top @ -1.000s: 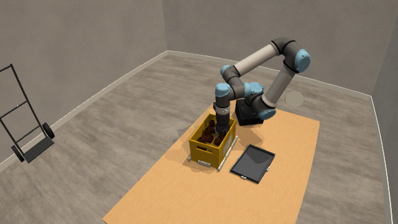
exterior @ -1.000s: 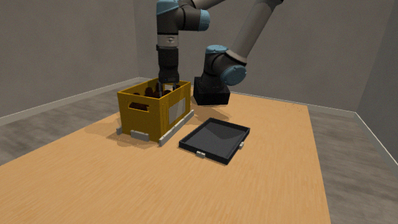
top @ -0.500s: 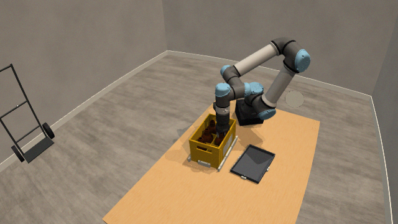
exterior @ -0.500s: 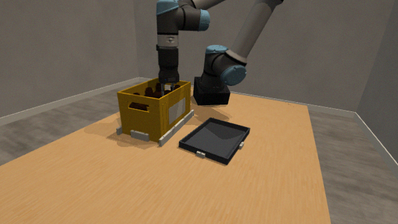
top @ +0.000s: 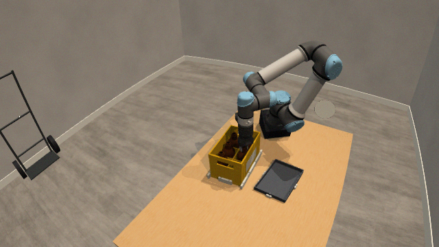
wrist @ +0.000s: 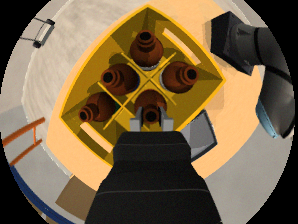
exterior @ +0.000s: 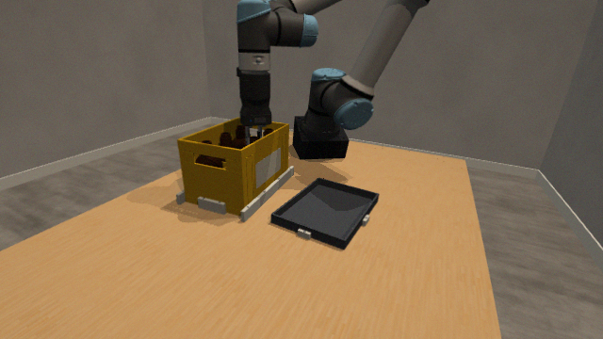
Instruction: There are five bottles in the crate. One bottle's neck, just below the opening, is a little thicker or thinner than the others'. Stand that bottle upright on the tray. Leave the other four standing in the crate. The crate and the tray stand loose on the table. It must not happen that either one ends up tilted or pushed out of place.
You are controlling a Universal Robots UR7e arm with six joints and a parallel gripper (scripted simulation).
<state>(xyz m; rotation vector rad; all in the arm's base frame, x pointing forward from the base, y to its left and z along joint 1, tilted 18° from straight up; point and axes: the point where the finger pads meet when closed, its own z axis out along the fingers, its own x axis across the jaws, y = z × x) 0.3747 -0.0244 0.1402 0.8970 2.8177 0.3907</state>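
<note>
Right now the bottle is 70 mm below my hand. The rest, counted from my hand: yellow crate (80 mm below, 50 mm to the right, 10 mm ahead); dark tray (230 mm to the left, 150 mm below, 20 mm behind).
</note>
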